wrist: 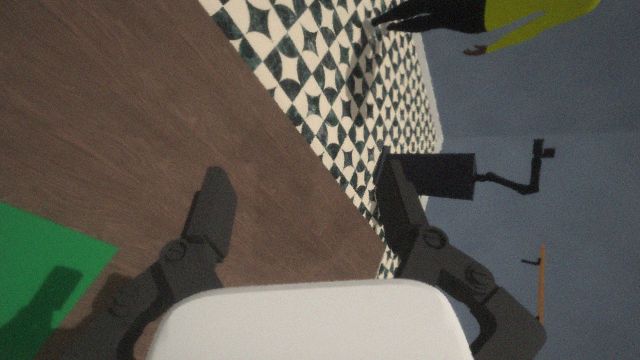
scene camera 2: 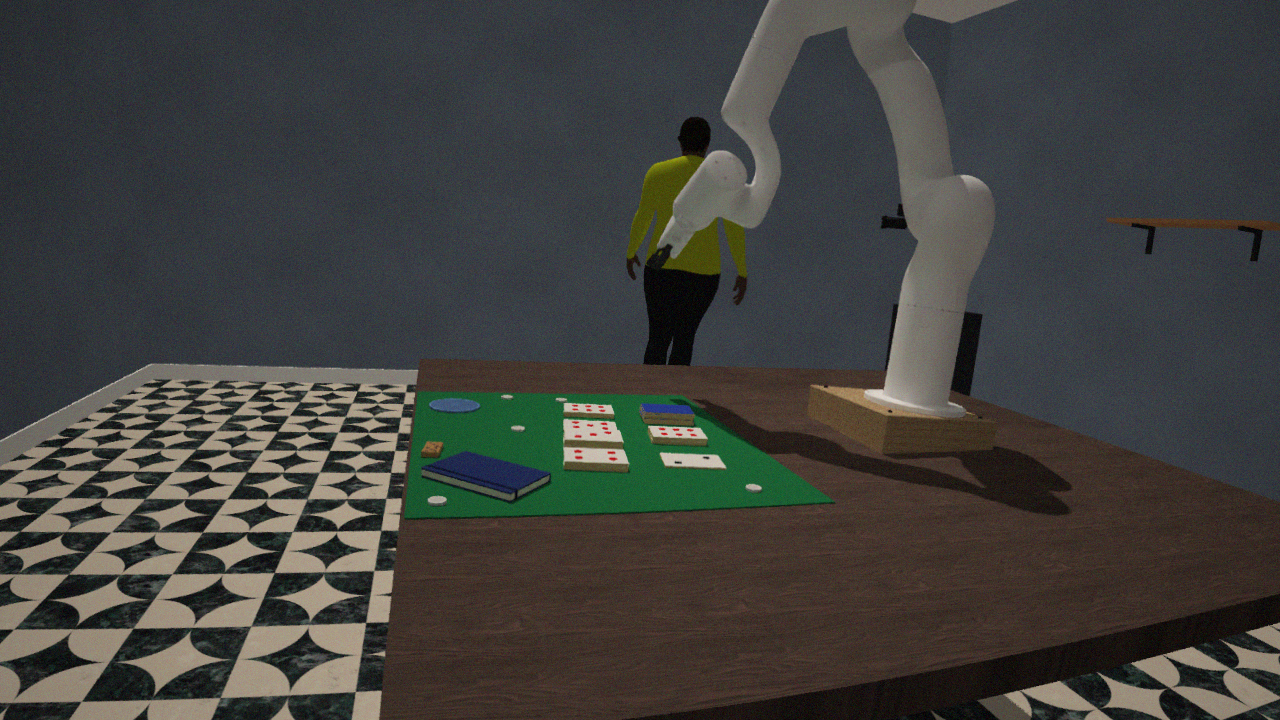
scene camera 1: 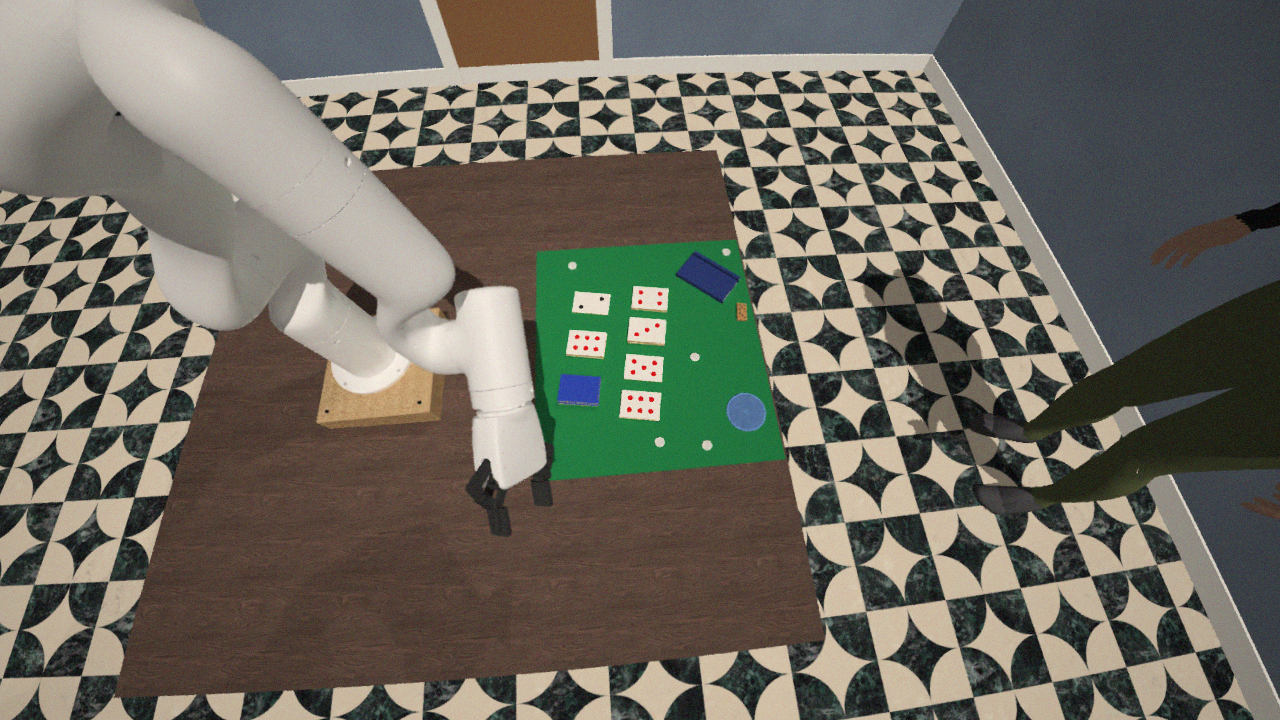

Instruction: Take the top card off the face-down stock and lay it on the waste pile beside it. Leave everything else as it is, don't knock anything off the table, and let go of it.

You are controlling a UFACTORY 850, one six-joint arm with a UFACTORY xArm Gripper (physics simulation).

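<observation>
The face-down stock (scene camera 1: 579,390) (scene camera 2: 666,409) is a blue-backed stack of cards near the robot-side edge of the green mat (scene camera 1: 626,264) (scene camera 2: 626,501) (wrist: 45,250). Beside it lies a face-up pile with red pips (scene camera 1: 586,343) (scene camera 2: 677,436), which looks like the waste pile. Past that pile lies a thin white card with two black pips (scene camera 1: 591,302) (scene camera 2: 692,461). My gripper (scene camera 1: 521,513) (scene camera 2: 659,259) (wrist: 306,179) is wide open and empty. It hangs high and tilted above the table, off to the stock's side. The cards do not show in the wrist view.
Several face-up card piles form a row, including a near one (scene camera 1: 640,405) and a far one (scene camera 1: 649,298). A dark blue book (scene camera 1: 707,276) (scene camera 2: 486,475), a blue disc (scene camera 1: 746,411) (scene camera 2: 454,405), a small brown block (scene camera 1: 741,311) (scene camera 2: 432,449) and several white discs lie on the mat.
</observation>
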